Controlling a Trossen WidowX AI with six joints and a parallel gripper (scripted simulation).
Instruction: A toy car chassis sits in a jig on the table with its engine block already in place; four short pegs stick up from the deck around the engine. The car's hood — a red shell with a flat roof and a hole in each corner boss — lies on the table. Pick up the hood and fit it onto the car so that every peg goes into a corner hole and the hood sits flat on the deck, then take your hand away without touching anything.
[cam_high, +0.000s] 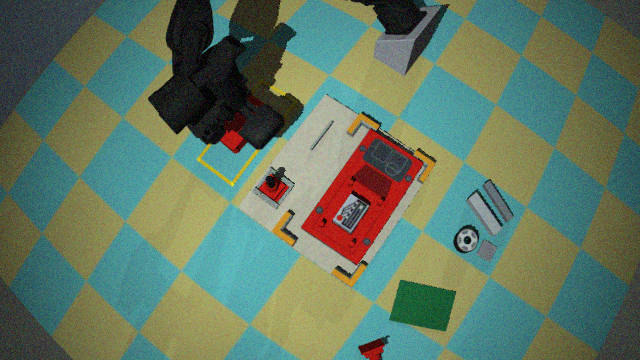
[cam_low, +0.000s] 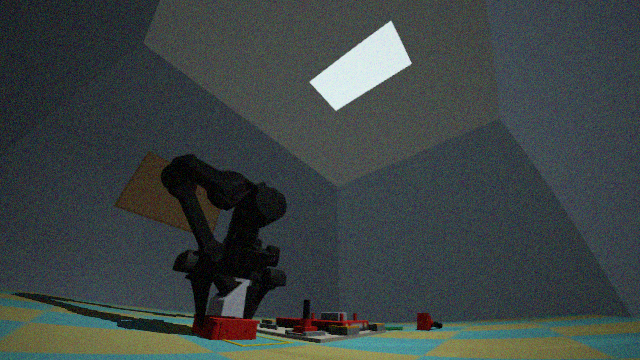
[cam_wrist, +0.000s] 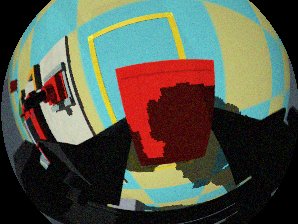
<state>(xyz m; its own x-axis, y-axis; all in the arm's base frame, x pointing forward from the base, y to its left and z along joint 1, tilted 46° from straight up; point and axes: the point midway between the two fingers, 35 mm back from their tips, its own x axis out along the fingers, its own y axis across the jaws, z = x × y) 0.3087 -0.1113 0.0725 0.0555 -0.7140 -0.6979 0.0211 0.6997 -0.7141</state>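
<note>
Right now my gripper tip is 260 mm to the right of the grey engine block, 10 mm below it and 10 mm short of it. Also, from my gripper tip: jig 220 mm to the left, 10 mm behind; then red hood 10 mm above.
</note>
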